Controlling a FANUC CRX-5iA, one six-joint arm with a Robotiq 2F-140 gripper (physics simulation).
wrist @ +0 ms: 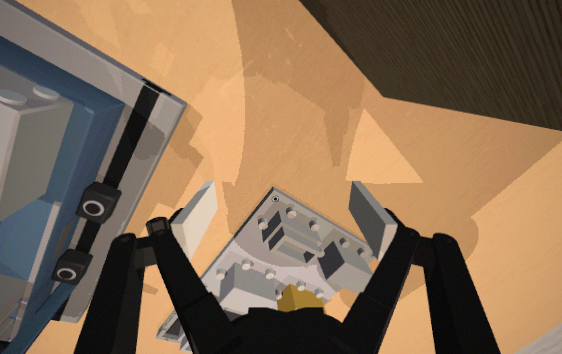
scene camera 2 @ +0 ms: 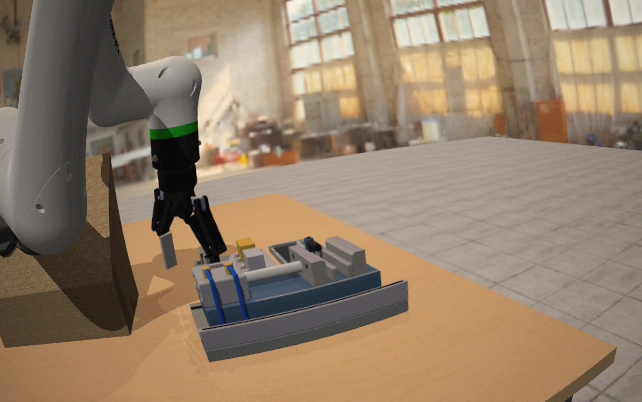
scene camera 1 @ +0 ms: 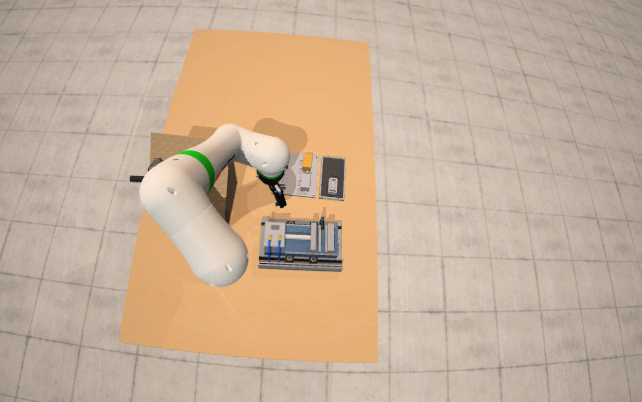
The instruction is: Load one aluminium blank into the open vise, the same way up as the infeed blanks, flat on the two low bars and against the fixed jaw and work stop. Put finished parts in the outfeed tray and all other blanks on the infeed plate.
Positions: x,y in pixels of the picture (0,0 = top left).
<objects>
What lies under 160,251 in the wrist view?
The gripper.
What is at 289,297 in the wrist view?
A brass blank.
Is the gripper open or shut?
Open.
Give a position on an infeed plate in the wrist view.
At 247,243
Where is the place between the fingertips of the gripper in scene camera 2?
192,276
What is the gripper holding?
Nothing.
</objects>
